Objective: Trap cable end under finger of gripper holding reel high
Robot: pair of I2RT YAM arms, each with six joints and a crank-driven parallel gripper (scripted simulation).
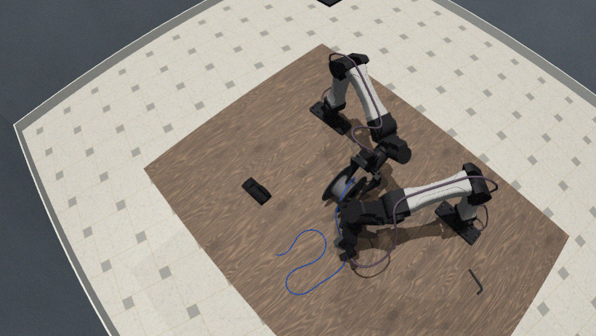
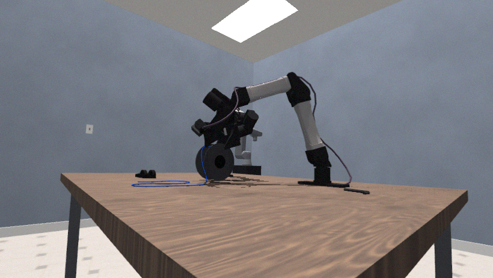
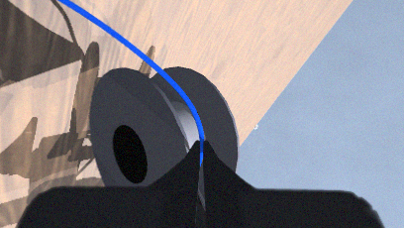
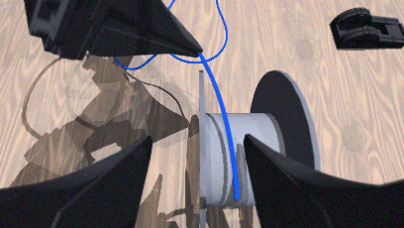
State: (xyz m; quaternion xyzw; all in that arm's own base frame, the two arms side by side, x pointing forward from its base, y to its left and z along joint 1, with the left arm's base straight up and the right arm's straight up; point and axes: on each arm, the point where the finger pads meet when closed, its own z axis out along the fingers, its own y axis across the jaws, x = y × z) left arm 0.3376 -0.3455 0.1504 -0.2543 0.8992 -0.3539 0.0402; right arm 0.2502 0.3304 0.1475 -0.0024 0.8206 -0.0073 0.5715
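Now: the reel 8 cm behind my left hand, 7 cm below it and 4 cm to the right of it. Round my left hand: black bracket-like object: 30 cm to the right, 14 cm ahead, 13 cm below; hex key: 56 cm to the left, 18 cm behind, 15 cm below.
My right gripper is now 6 cm above the reel and 4 cm to the left of it. Round my right hand: black bracket-like object: 29 cm to the right, 22 cm ahead, 13 cm below; then hex key: 57 cm to the left, 14 cm below, 10 cm behind.
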